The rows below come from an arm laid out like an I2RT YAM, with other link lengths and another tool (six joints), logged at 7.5 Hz.
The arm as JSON. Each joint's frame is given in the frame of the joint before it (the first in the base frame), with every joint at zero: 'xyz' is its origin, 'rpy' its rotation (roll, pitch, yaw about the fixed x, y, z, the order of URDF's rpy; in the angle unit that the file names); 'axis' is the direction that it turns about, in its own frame. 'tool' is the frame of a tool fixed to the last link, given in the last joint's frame.
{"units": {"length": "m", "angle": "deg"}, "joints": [
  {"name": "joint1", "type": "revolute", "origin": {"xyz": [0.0, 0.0, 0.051], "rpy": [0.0, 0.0, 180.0]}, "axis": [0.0, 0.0, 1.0]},
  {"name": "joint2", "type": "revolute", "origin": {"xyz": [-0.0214, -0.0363, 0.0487], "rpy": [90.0, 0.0, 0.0]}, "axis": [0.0, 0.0, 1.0]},
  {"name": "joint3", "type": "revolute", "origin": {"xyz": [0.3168, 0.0, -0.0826], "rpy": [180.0, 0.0, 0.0]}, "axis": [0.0, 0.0, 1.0]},
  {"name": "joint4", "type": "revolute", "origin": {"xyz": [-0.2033, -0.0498, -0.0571], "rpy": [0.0, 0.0, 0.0]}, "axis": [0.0, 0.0, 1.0]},
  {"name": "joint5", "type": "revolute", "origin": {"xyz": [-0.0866, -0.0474, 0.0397], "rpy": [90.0, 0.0, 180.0]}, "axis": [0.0, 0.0, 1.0]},
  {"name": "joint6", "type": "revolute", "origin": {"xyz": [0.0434, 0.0, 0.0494], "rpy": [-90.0, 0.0, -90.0]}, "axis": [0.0, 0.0, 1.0]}
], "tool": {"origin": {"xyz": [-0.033, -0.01, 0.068], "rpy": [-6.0, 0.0, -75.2]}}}
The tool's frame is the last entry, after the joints.
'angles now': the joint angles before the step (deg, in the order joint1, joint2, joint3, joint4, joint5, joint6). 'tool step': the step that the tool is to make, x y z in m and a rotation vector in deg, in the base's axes. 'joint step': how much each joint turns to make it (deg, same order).
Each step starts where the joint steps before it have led.
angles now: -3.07 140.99 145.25 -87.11 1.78 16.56
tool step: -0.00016 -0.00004 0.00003 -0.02 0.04 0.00
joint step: 0.00 -0.01 -0.01 -0.03 0.02 0.00
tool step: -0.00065 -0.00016 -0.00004 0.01 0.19 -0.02
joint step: -0.02 0.01 0.02 -0.20 0.00 0.00
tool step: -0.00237 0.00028 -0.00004 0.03 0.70 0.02
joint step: 0.02 0.01 0.01 -0.70 0.01 0.00
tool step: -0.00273 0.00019 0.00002 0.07 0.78 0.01
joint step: 0.00 -0.01 -0.02 -0.77 -0.03 -0.01
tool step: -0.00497 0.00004 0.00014 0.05 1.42 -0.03
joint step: -0.02 -0.01 -0.02 -1.41 0.03 0.01
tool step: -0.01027 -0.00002 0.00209 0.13 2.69 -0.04
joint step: -0.07 -0.19 0.01 -2.89 0.02 -0.03
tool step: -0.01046 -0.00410 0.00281 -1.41 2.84 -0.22
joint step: -0.22 -0.11 0.00 -2.87 1.57 0.00
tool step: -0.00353 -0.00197 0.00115 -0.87 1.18 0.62
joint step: -0.02 -0.01 -0.01 -1.08 0.96 -0.61
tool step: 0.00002 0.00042 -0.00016 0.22 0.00 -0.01
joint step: 0.00 0.02 0.03 -0.03 -0.22 0.00
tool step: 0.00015 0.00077 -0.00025 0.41 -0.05 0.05
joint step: 0.00 -0.01 -0.01 0.03 -0.41 -0.07
